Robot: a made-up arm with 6 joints. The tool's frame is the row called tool.
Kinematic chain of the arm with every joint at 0, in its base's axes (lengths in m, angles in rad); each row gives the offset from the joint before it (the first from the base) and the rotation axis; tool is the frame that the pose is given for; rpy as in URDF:
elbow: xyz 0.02 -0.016 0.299 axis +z
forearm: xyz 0.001 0.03 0.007 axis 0 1 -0.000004
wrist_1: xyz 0.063 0.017 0.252 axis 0 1 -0.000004
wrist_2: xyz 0.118 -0.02 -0.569 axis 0 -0.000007 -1
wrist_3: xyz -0.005 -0.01 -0.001 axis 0 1 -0.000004
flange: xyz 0.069 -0.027 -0.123 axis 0 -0.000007 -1
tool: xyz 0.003 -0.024 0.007 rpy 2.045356 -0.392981 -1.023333
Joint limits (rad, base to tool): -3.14..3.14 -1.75..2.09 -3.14..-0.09 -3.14..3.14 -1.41..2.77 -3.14..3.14
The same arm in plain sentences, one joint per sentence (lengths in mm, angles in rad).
The arm has six revolute joints in a row. What follows holds with every joint at zero, and every direction is one of the base frame's. Joint 1 lies 20 mm along +x and 16 mm along -y and 299 mm along +z from the base frame's origin and rotates about +z, from -3.14 to 3.14 rad. Joint 2 lies 1 mm along +x and 30 mm along +y and 7 mm along +z from joint 1 and rotates about +y, from -1.75 to 2.09 rad. Joint 3 lies 63 mm along +x and 17 mm along +y and 252 mm along +z from joint 2 and rotates about +y, from -3.14 to -0.09 rad. Joint 4 lies 118 mm along +x and 20 mm along -y and 569 mm along -z from joint 3 and rotates about -z, from -3.14 to 3.14 rad. Joint 5 lies 5 mm along -x and 10 mm along -y and 1 mm along -z from joint 4 and rotates about +y, from -1.41 to 2.77 rad. Joint 6 lies 69 mm along +x and 27 mm along -y and 123 mm along -z from joint 5 and rotates about -z, from -3.14 to 3.14 rad. The tool frame, which is the frame that the pose is given for, lies 3 mm along +x and 24 mm along -y and 7 mm along +z from joint 6; its axes are the base frame's turned by roll 2.0454, pitch -0.393 and yaw -1.0233 rad (as in URDF: about the fixed x, then y, then z).
